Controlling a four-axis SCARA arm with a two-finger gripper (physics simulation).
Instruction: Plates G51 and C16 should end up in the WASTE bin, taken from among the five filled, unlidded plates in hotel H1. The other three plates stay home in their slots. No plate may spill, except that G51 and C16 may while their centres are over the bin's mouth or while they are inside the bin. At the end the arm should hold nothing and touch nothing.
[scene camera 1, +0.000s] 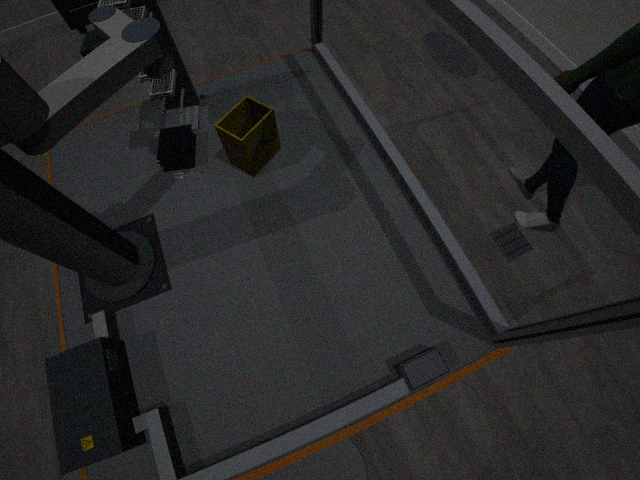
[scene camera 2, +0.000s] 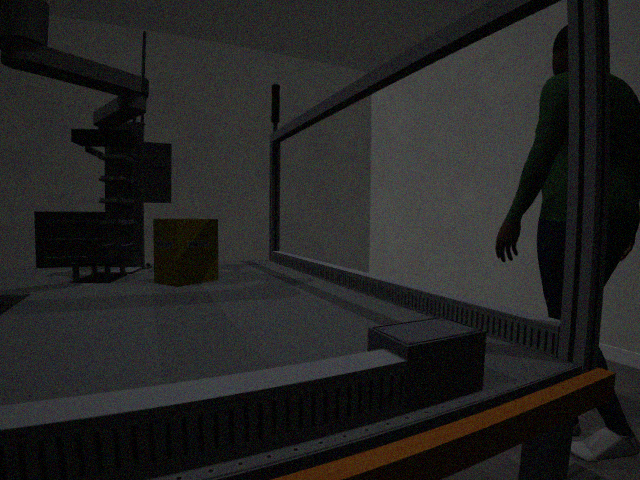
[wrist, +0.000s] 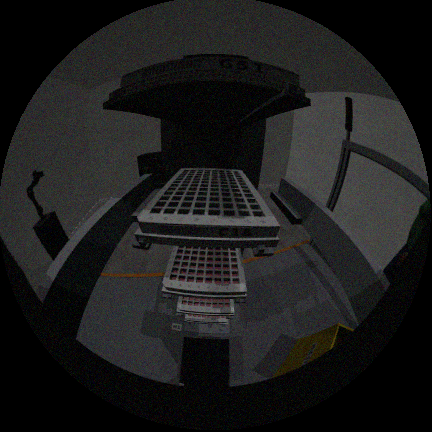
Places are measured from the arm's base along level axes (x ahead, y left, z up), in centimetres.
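Pixels of known places: gripper, fingertip midpoint: (wrist: 217, 182); arm's base, origin of the base link: (scene camera 1: 122, 266).
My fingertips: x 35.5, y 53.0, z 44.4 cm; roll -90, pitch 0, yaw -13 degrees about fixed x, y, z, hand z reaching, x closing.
Note:
For each thing: its top centre in the pictures, then the offset to it from my fingertips. "*": a spot on its surface instead.
- plate C16, middle of its top: (wrist: 209, 182) (scene camera 1: 129, 19) (scene camera 2: 117, 156) dz -0.2, dx -0.6, dy +0.7 cm
- Plate G51, middle of its top: (wrist: 209, 96) dz +7.6, dx -0.8, dy +0.7 cm
- yellow WASTE bin, middle of its top: (scene camera 2: 186, 218) (scene camera 1: 244, 117) dz -23.1, dx +21.3, dy -29.9 cm
- dark block, middle of its top: (wrist: 204, 364) (scene camera 2: 100, 257) (scene camera 1: 172, 141) dz -36.1, dx -5.4, dy -15.9 cm
- cabinet, surface spot: (scene camera 1: 85, 403) * dz -31.7, dx -46.2, dy -93.5 cm
- grey box, middle of its top: (scene camera 2: 427, 329) (scene camera 1: 425, 368) dz -35.6, dx +39.5, dy -119.8 cm
My gripper (wrist: 217, 182) is open, with its two long fingers left and right of plate C16 (wrist: 210, 230) and gaps at the plate's sides. C16 sits level in hotel H1 (scene camera 2: 124, 191), its label facing the wrist camera. Plate G51 (wrist: 240, 65) is in the slot above, seen from below, so its wells are hidden. Three lower plates (wrist: 206, 286) (wrist: 206, 305) (wrist: 206, 319) with reddish wells sit beneath C16. The yellow WASTE bin (scene camera 1: 253, 142) (scene camera 2: 183, 253) (wrist: 310, 352) stands upright beside the hotel, open at the top. The gripper is too dark to judge in the scene views.
A dark block (scene camera 1: 176, 148) stands in front of the hotel. The arm's thick column (scene camera 1: 67, 232) is at left, near a cabinet (scene camera 1: 85, 403). Low rails and a framed fence border the cell; a grey box (scene camera 1: 423, 367) (scene camera 2: 426, 330) stands at one corner. A person (scene camera 2: 555, 180) is outside the fence.

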